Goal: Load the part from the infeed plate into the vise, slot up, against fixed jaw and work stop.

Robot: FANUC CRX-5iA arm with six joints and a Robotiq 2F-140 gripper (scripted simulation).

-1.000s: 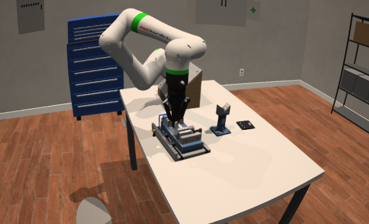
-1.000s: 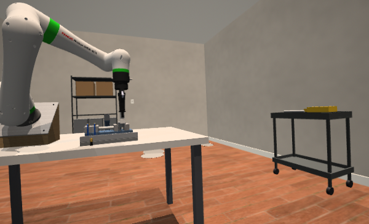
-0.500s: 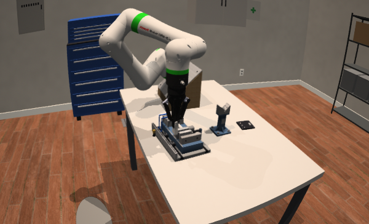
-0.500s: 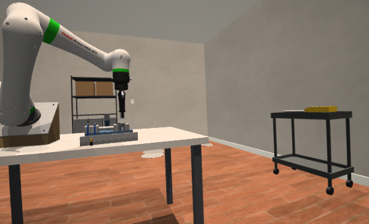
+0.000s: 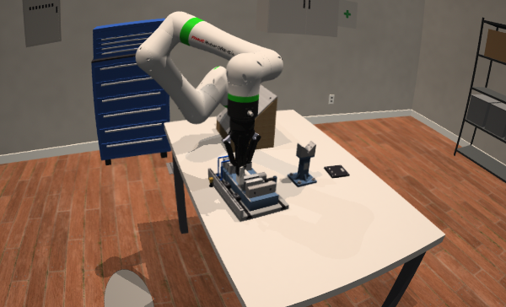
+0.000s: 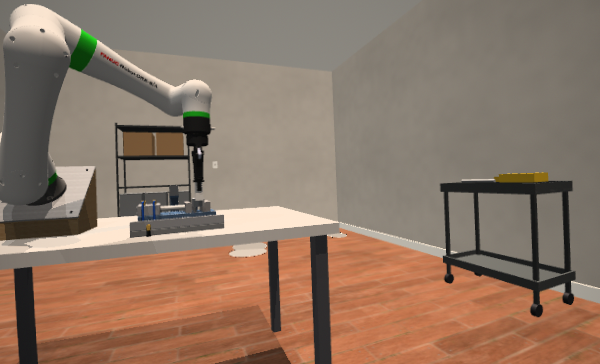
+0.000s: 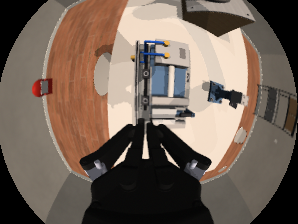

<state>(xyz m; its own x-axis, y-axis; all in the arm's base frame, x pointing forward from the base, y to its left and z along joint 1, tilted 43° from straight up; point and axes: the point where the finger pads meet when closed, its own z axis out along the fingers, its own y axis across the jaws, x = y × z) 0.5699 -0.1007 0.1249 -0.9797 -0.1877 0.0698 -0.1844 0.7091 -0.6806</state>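
Now: the part 10 mm behind my hand, 50 mm to the left of it and 40 mm below it. Round my hand: dark infeed plate (150 mm behind, 470 mm to the left, 130 mm below).
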